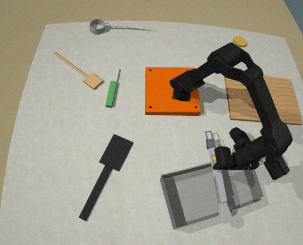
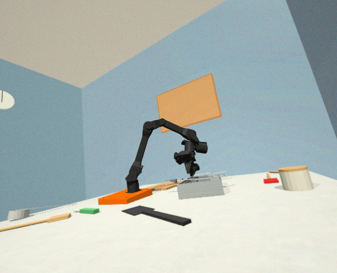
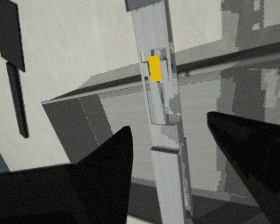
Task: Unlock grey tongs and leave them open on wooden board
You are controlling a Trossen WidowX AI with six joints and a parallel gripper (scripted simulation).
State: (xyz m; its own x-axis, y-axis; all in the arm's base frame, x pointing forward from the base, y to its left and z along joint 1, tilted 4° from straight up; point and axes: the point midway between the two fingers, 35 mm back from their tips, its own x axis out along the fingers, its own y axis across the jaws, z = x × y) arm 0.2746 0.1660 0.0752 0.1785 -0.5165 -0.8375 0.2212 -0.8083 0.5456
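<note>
Now: the yellow lock piece 30 mm behind my gripper tip, 20 mm to the right of it and 10 mm below it. The rest, counted from my gripper tip: roasting tin 70 mm ahead, 50 mm below; black spatula 50 mm ahead, 350 mm to the right, 70 mm below; lidded pot 430 mm ahead, 30 mm to the right, 40 mm below.
</note>
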